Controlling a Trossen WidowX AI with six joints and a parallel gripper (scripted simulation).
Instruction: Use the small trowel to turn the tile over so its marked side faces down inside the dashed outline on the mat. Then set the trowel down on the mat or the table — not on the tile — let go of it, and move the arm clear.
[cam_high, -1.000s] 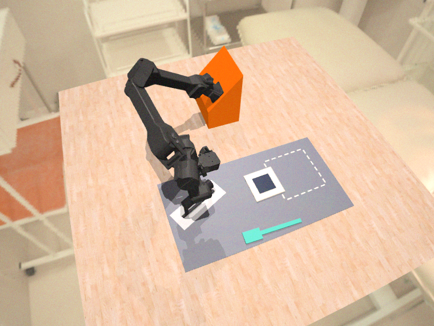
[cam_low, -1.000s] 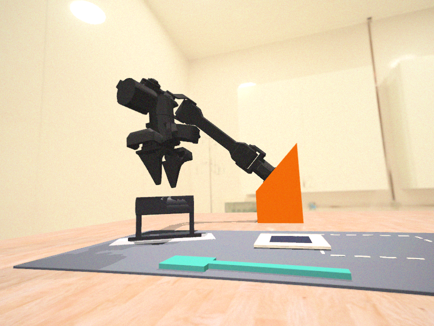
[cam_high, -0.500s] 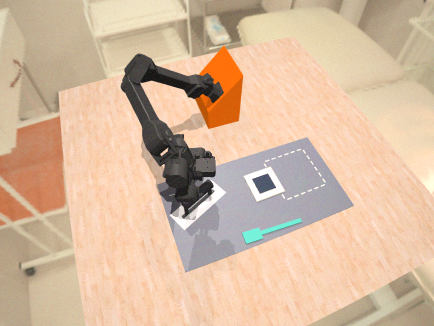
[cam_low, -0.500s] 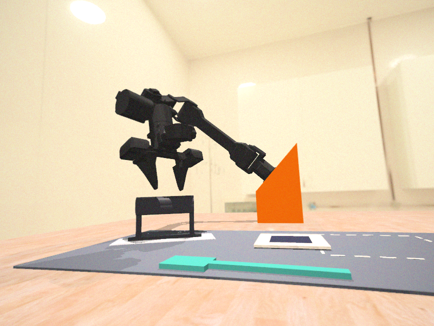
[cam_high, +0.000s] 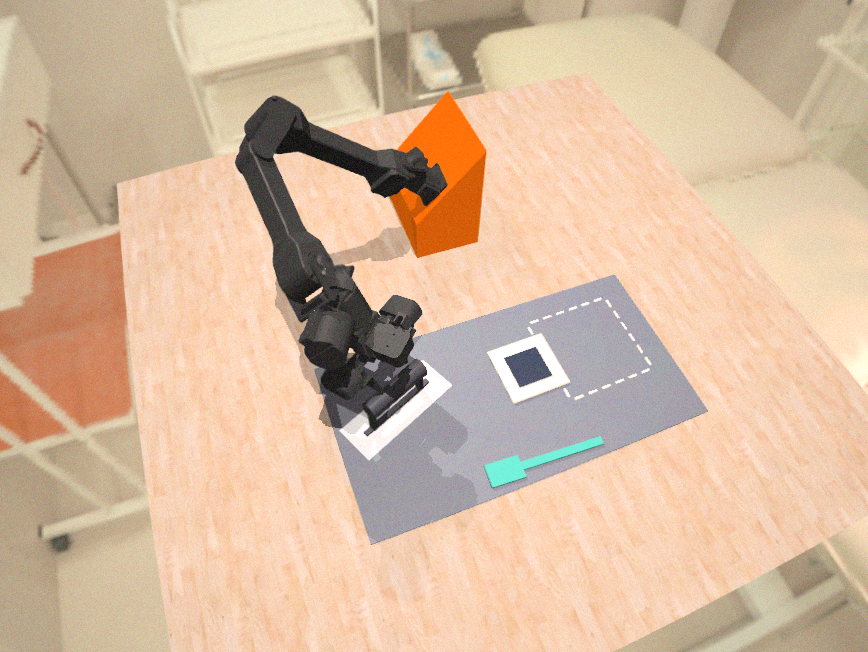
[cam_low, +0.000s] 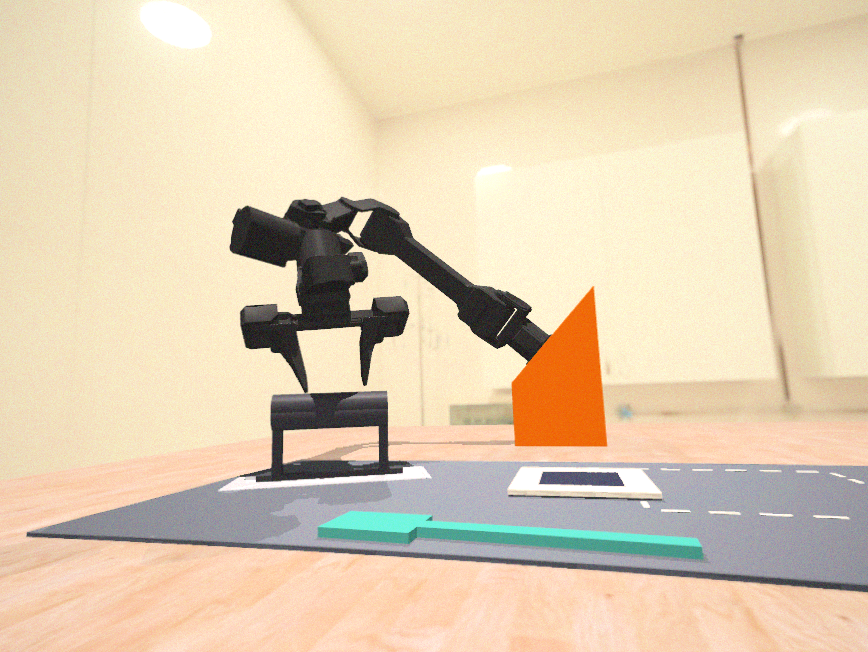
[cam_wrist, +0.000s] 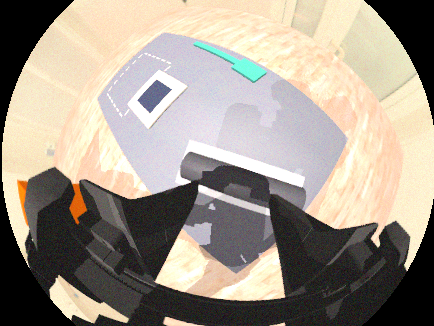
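My gripper tip is now 20 mm to the right of the black-handled tool and 60 mm above it. The rest, counted from my gripper tip: white tile 250 mm to the left, 90 mm below; then grey mat 40 mm ahead, 200 mm to the left, 110 mm below; then teal trowel 180 mm ahead, 190 mm to the left, 90 mm below.
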